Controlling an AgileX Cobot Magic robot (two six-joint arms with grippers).
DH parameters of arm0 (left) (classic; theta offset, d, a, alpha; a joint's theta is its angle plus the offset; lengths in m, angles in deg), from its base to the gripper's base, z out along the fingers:
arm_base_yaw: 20.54 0.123 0 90
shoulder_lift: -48.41 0 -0.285 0
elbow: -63.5 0 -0.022 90
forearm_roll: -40.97 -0.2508 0 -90
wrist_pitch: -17.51 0 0.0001 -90
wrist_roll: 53.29 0.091 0 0
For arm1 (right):
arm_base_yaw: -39.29 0.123 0 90
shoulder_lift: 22.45 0 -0.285 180
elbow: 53.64 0 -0.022 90
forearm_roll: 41.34 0.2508 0 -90
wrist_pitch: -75.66 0 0.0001 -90
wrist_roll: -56.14 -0.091 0 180
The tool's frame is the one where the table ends.
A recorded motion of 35 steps. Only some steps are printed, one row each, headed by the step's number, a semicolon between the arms.
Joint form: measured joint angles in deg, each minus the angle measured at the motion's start. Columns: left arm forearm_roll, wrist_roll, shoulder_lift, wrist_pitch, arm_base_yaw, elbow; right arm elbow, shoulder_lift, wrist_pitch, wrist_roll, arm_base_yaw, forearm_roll.
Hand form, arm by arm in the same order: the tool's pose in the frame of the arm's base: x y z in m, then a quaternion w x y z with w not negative. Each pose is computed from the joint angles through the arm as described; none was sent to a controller.
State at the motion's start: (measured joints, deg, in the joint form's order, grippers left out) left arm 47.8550 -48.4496 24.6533 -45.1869 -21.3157 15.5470; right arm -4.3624 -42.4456 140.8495 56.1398 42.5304 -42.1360
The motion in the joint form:
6: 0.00 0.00 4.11 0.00 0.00 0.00; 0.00 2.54 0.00 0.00 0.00 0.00
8: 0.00 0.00 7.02 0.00 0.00 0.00; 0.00 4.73 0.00 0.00 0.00 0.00
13: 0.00 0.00 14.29 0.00 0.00 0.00; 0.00 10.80 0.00 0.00 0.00 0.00
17: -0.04 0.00 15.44 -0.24 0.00 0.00; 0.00 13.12 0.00 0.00 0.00 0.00
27: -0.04 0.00 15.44 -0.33 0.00 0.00; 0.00 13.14 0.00 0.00 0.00 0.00
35: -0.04 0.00 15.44 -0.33 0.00 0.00; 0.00 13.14 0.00 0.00 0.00 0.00
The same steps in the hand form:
6: 0.0241 -0.0100 0.2763 0.42138 0.04181 0.90480 -0.04508; 0.0175 -0.0002 0.2669 0.40738 -0.02591 0.91288 0.00458
8: 0.0163 -0.0099 0.2774 0.44423 0.04279 0.89379 -0.04431; 0.0120 -0.0005 0.2675 0.42475 -0.02556 0.90494 0.00507
13: -0.0034 -0.0097 0.2782 0.50003 0.04514 0.86380 -0.04228; -0.0033 -0.0013 0.2679 0.47206 -0.02452 0.88120 0.00642
17: -0.0067 -0.0096 0.2778 0.50688 0.04565 0.85980 -0.04165; -0.0092 -0.0017 0.2677 0.48981 -0.02410 0.87147 0.00693
27: -0.0068 -0.0096 0.2777 0.50620 0.04571 0.86019 -0.04167; -0.0092 -0.0017 0.2677 0.48996 -0.02410 0.87138 0.00693
35: -0.0068 -0.0096 0.2777 0.50620 0.04571 0.86019 -0.04167; -0.0092 -0.0017 0.2677 0.48996 -0.02410 0.87138 0.00693

